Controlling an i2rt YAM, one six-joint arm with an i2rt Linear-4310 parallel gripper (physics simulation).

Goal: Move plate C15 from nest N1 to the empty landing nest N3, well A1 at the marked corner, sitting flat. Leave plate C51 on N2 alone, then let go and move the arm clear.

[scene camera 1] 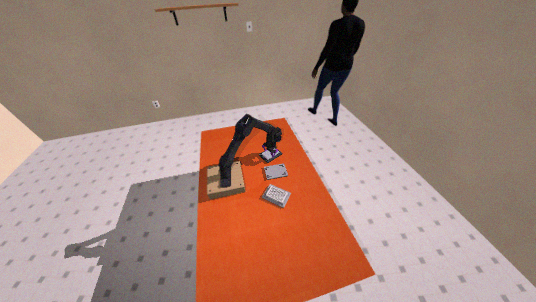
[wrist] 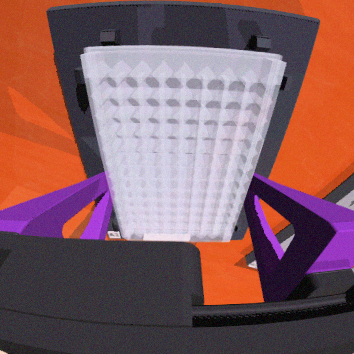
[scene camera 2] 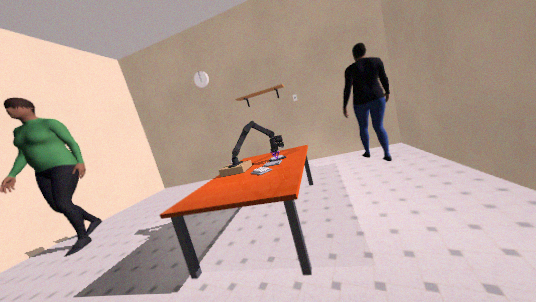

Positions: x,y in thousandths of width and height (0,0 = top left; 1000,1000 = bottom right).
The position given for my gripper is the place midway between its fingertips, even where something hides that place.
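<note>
Visible: dark nest (wrist: 826,103), my gripper (wrist: 504,501).
</note>
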